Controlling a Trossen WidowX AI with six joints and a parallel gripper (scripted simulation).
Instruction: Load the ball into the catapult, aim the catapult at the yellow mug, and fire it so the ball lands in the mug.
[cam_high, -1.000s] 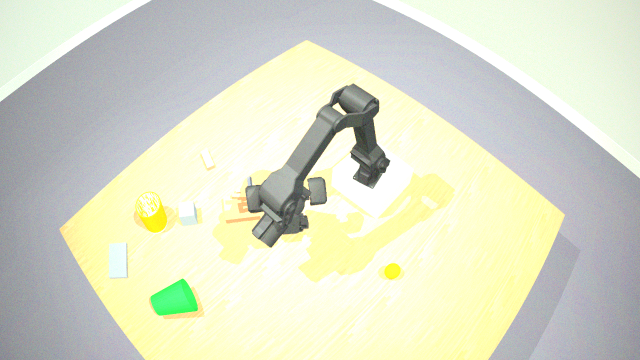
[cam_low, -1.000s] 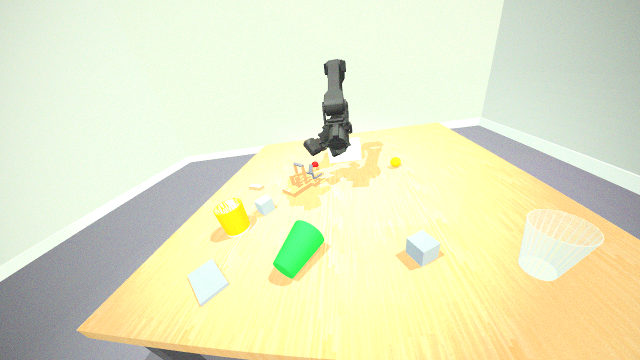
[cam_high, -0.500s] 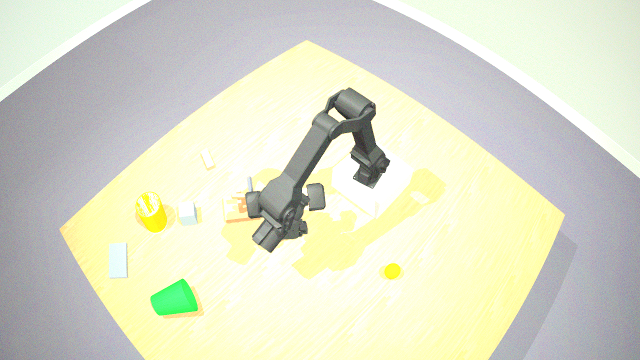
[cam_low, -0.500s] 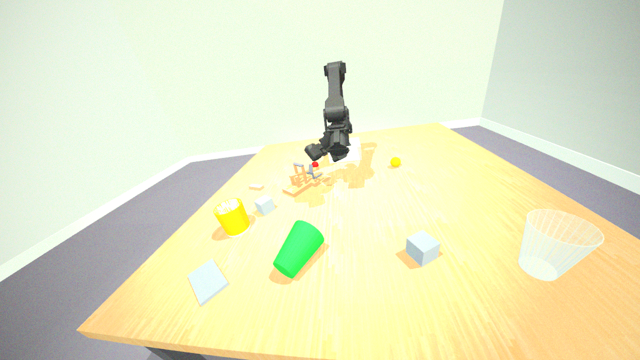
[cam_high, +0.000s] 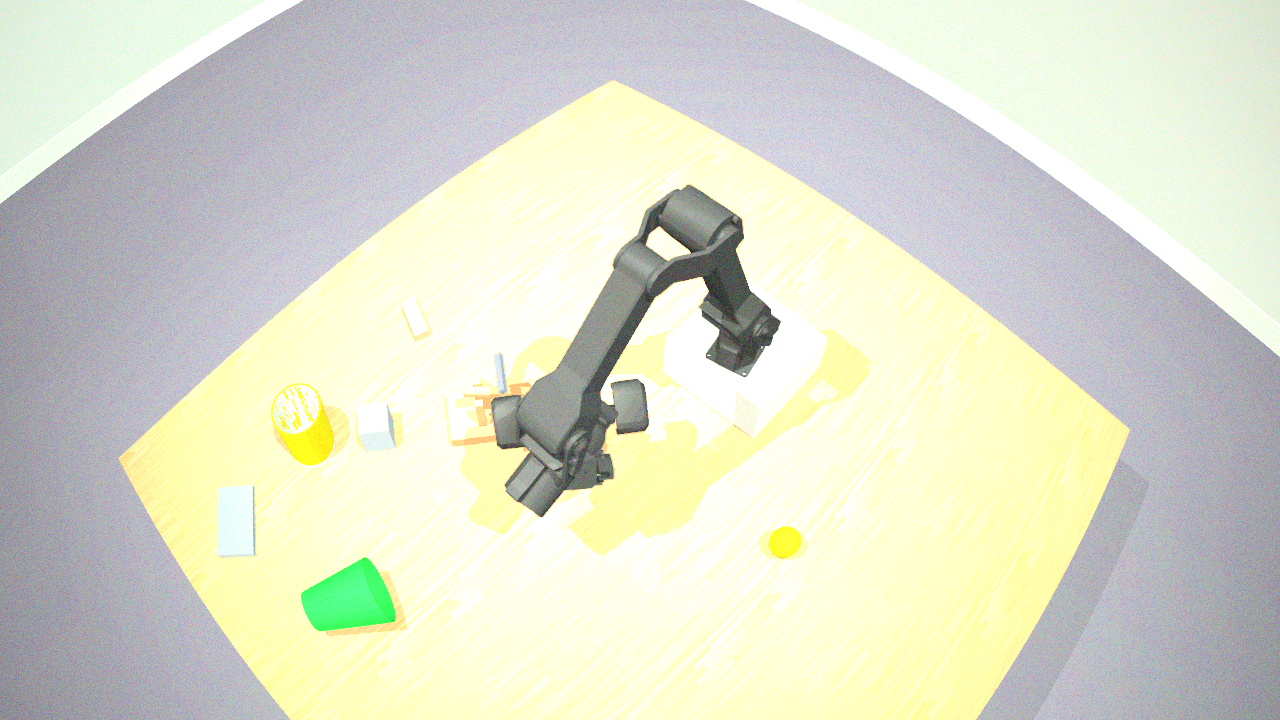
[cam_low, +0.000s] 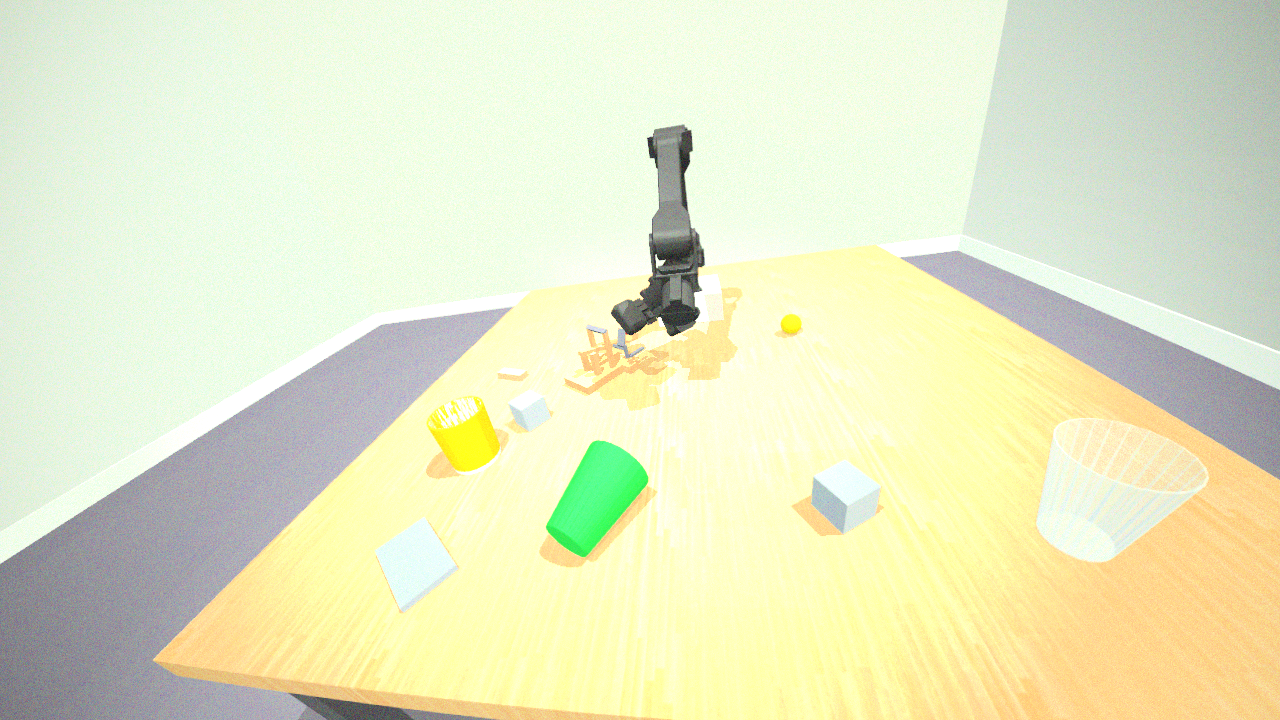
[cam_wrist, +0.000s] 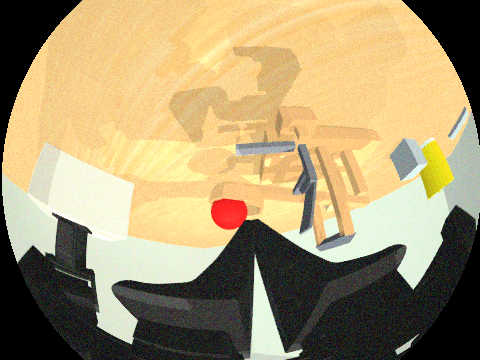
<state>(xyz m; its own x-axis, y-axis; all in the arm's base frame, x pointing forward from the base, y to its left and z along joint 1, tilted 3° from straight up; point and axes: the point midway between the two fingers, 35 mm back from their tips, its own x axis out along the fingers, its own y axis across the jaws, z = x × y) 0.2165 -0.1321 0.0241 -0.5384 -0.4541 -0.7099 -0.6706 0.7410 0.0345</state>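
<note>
My gripper tip is now 40 mm past the red ball, 30 mm above it and 20 mm to the left of it. From my gripper tip the other things lie so: yellow ball 340 mm to the left, 70 mm below; small tan block 320 mm to the right, 80 mm below, 40 mm behind; wooden catapult 60 mm to the right, 40 mm below, 10 mm ahead.
</note>
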